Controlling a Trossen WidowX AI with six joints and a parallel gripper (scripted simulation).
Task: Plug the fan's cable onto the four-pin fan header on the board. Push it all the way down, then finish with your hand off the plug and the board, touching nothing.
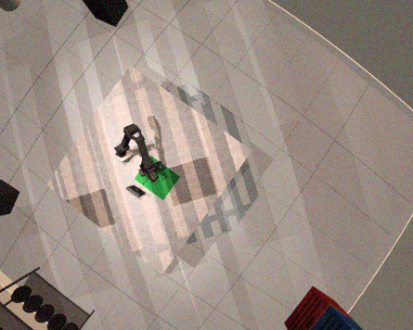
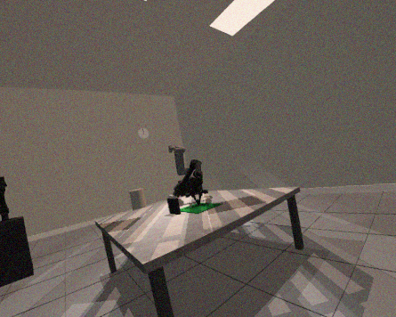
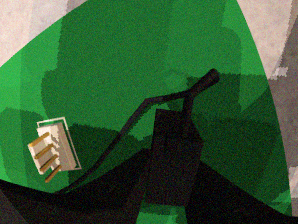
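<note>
Now: the cream four-pin fan header 60 mm to the right of my gripper tip, 40 mm behind it and 20 mm below it. Also, from my gripper tip: green board 60 mm to the right, 50 mm ahead, 30 mm below; then black fan plug 10 mm to the left, 10 mm behind, 10 mm above; then black fan 210 mm to the right, 40 mm behind, 40 mm above.
</note>
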